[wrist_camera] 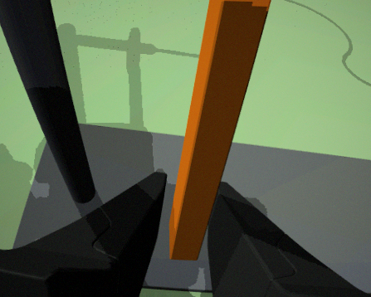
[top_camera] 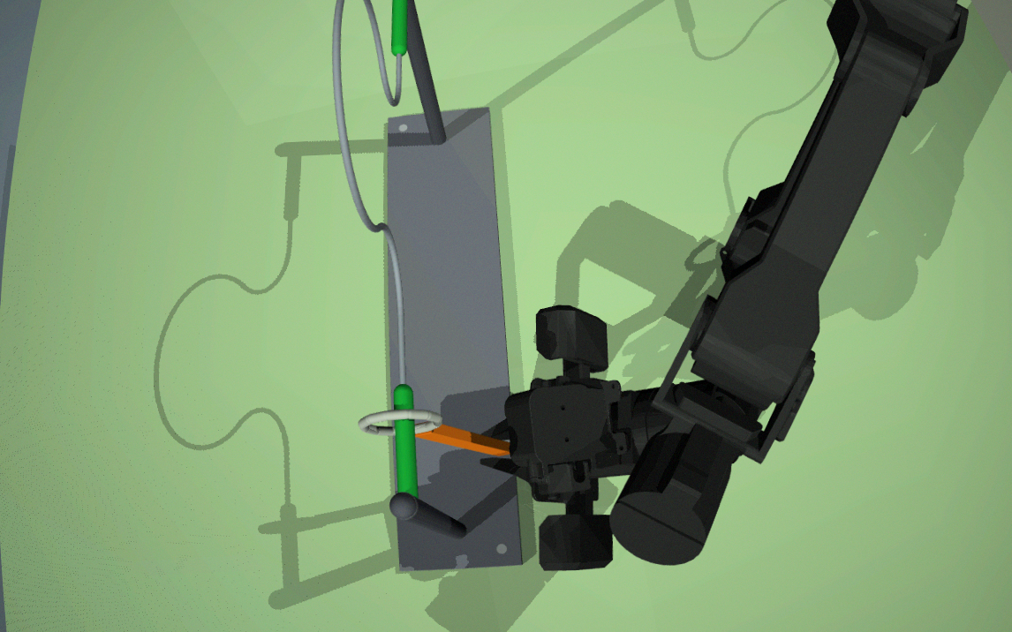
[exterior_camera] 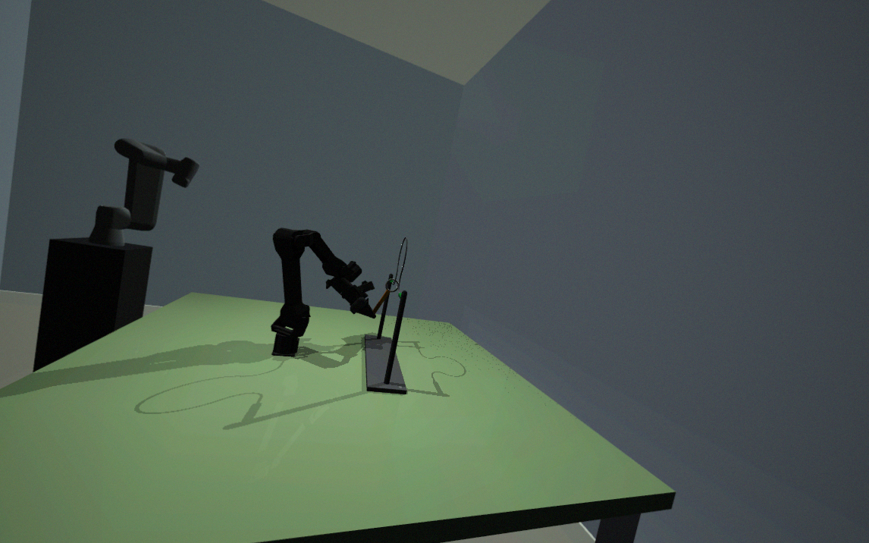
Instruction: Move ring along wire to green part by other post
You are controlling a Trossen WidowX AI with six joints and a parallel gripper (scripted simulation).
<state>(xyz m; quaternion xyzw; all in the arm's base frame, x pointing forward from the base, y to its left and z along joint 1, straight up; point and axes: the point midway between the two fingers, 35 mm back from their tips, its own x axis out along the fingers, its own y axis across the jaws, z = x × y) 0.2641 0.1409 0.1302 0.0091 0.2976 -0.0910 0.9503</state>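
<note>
Right now my gripper tip is 2 cm short of the ring with orange handle and 9 cm below it.
</note>
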